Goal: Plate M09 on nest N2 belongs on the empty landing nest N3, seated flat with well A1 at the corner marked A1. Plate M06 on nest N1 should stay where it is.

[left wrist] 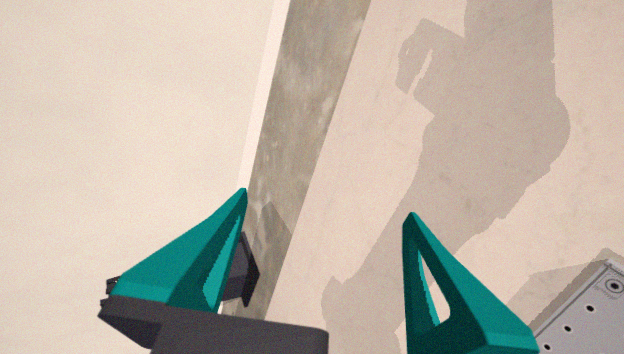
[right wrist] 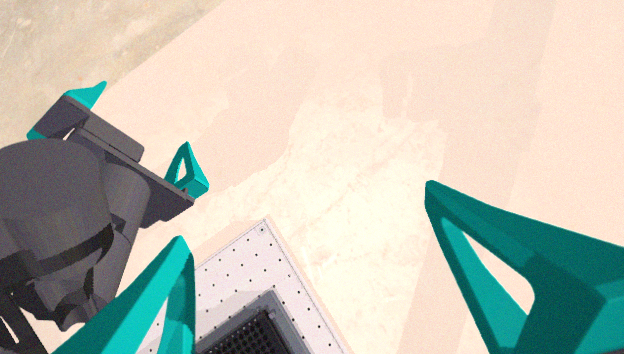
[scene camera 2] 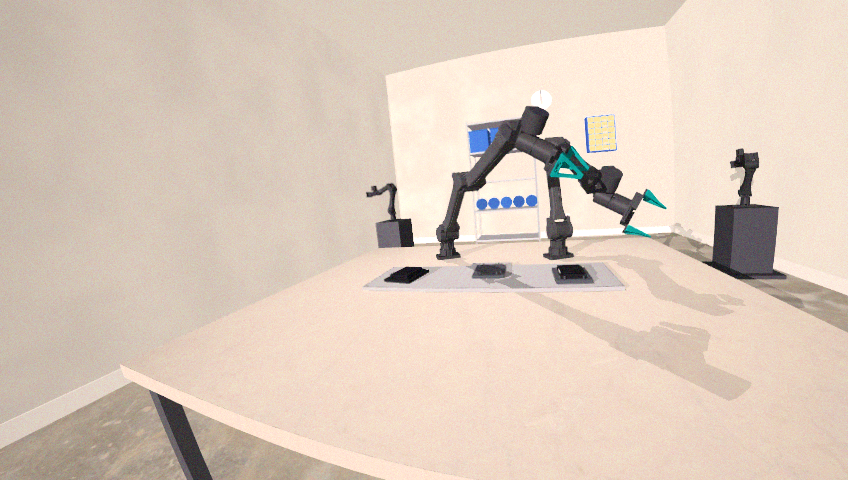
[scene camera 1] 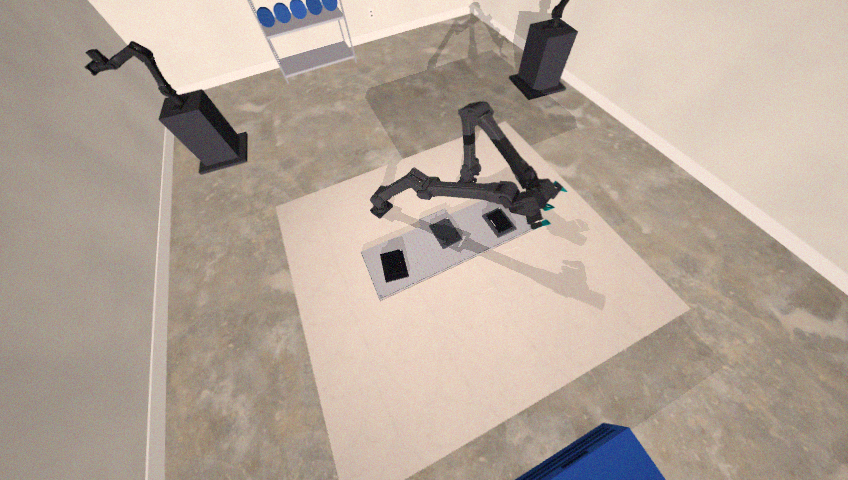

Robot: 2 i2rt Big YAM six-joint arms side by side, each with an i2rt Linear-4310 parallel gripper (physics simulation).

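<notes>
A black plate [scene camera 1: 393,265] [scene camera 2: 406,274] sits at the left end of the perforated board [scene camera 1: 419,261] [scene camera 2: 446,283] [right wrist: 232,272] [left wrist: 600,327]. A second black plate [scene camera 1: 499,221] [scene camera 2: 571,271] [right wrist: 250,336] sits on a grey nest near the right end. The middle nest [scene camera 1: 446,232] [scene camera 2: 490,271] is grey and looks empty. Plate and nest labels and the A1 mark are not legible. My left gripper [scene camera 1: 559,198] [scene camera 2: 657,222] [left wrist: 327,206] [right wrist: 146,116] is open and empty, above the table beyond the board's right end. My right gripper [scene camera 2: 569,166] [right wrist: 307,219] is open and empty, high near that end.
The two arms lie close together, with the left wrist beside the right gripper. Arm shadows cross the board and the table [scene camera 1: 452,356] [scene camera 2: 357,356]. A shelf rack, pedestals with arms [scene camera 1: 199,130] [scene camera 2: 745,240] and a blue box [scene camera 1: 612,455] stand away from the table.
</notes>
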